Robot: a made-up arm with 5 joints.
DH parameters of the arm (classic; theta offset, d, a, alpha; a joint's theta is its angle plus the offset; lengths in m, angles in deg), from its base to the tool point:
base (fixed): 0 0.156 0.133 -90
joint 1: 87 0.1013 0.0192 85.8
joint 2: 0 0.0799 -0.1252 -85.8
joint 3: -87 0.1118 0.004 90
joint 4: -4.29 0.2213 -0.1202 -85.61
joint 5: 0 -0.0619 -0.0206 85.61
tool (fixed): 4.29 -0.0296 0 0
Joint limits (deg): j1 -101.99..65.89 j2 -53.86..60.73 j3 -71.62..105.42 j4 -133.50..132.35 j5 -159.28..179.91
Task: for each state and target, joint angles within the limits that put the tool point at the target. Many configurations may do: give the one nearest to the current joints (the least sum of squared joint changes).
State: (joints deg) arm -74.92 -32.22 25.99 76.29 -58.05
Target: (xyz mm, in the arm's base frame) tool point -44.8 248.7 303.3
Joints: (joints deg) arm -44.90 -32.14 -21.98 54.64 -48.00
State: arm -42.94 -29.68 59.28 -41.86 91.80
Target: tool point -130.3 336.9 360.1
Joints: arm -54.41 -18.01 23.46 -18.36 82.62
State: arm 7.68 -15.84 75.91 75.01 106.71
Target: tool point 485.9 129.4 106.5
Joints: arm 36.61 -20.84 70.81 79.15 113.93
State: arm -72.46 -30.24 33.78 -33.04 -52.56
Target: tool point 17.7 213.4 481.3
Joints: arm -43.83 -1.47 51.21 -19.15 -56.86
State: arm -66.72 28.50 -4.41 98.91 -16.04
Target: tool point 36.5 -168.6 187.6
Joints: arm -81.29 60.43 -32.79 75.42 -9.79
